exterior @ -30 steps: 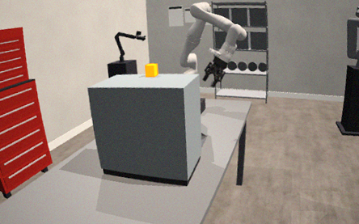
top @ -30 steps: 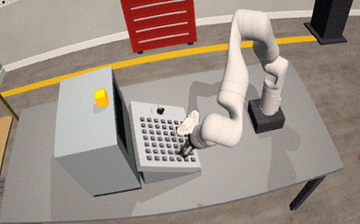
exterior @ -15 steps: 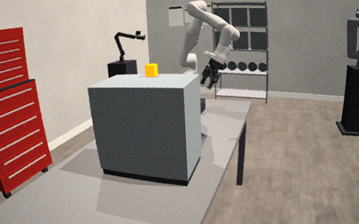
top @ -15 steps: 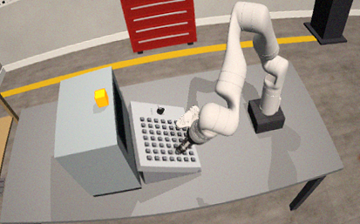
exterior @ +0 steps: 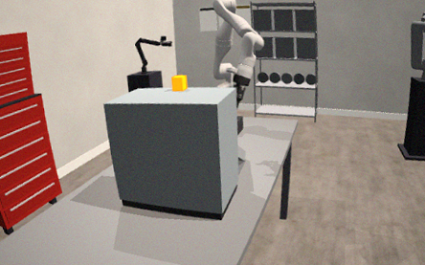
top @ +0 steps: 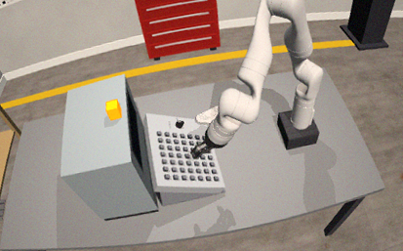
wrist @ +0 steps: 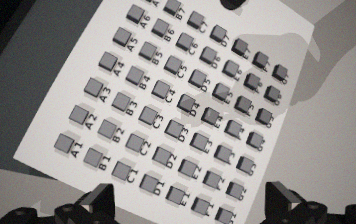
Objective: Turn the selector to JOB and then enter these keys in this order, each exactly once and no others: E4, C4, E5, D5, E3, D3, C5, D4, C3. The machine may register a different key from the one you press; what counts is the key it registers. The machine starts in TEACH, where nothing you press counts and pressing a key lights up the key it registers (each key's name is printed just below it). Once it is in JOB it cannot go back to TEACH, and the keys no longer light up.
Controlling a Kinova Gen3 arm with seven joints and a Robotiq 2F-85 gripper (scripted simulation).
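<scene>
The key D4 lies 150 mm below my hand, 90 mm to the right of it and 80 mm ahead of it. From my hand the other things lie so: key C4: 140 mm below, 110 mm ahead, 90 mm to the right; then key B4: 140 mm ahead, 120 mm below, 90 mm to the right; then key: 140 mm below, 100 mm ahead, 60 mm to the right.
</scene>
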